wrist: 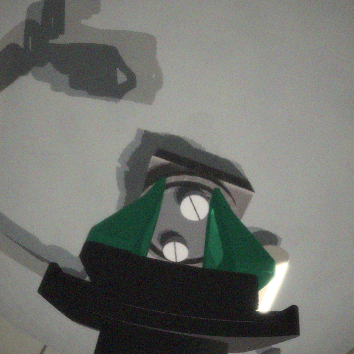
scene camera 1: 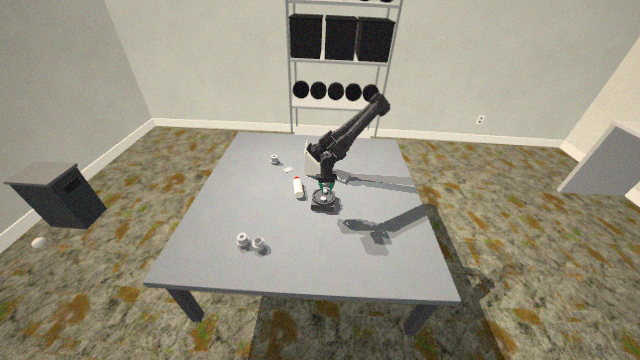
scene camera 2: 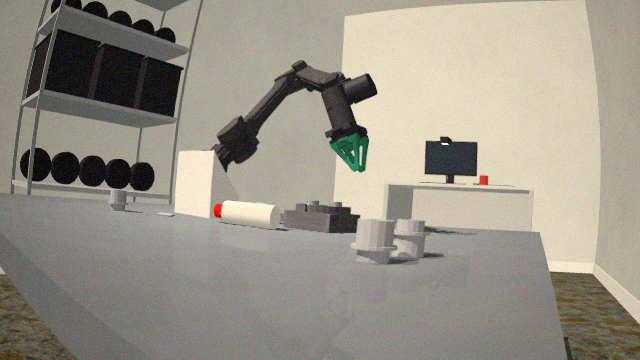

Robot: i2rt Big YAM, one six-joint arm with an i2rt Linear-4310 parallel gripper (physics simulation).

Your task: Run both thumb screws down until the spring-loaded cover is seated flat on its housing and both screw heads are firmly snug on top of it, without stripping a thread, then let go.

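Places are measured from the arm's base along level axes (x right, y ahead, z up), in centimetres.
Where they show: gripper, fingertip midpoint: [wrist: 188, 188] [scene camera 1: 326, 194] [scene camera 2: 359, 171]; arm's base, link origin: [scene camera 1: 313, 153] [scene camera 2: 206, 172].
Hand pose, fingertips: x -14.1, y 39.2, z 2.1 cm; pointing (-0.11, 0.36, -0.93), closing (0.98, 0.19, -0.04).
Observation:
Each offset is from my fingertips to the top centre of the thing.
The dark square housing @[dz -8.1, dx +2.2, dy -7.7 cm] [scene camera 1: 319, 206] [scene camera 2: 309, 220] [wrist: 244, 203] sits on the table. Its round grey cover @[dz -8.2, dx +2.2, dy -7.7 cm] [wrist: 186, 231] lies within a ring. One slotted thumb screw @[dz -7.0, dx +2.0, dy -4.5 cm] [wrist: 194, 207] shows near the right fingertip, and the other thumb screw @[dz -7.1, dx +2.4, dy -10.9 cm] [wrist: 175, 251] shows lower down, close to the gripper body. Both heads stand above the cover and cast shadows; in the scene camera 2 view they show as small grey knobs. I cannot tell how flat the cover sits. My green-fingered gripper [scene camera 1: 326, 192] [scene camera 2: 359, 170] [wrist: 188, 188] is partly open and empty, pointing down, well above the housing.
A cream bottle @[dz -8.7, dx +18.8, dy -15.8 cm] [scene camera 1: 298, 189] [scene camera 2: 250, 214] [wrist: 276, 254] with a red cap lies beside the housing. Two pale flanged knobs @[dz -8.7, dx +35.0, dy +26.6 cm] [scene camera 1: 242, 240] [scene camera 2: 375, 240] stand near the table's front left. Another knob @[dz -8.7, dx +41.2, dy -40.0 cm] [scene camera 1: 274, 159] [scene camera 2: 118, 199] and a small white tag @[dz -13.4, dx +29.8, dy -33.5 cm] [scene camera 1: 288, 170] [scene camera 2: 165, 214] are farther back.

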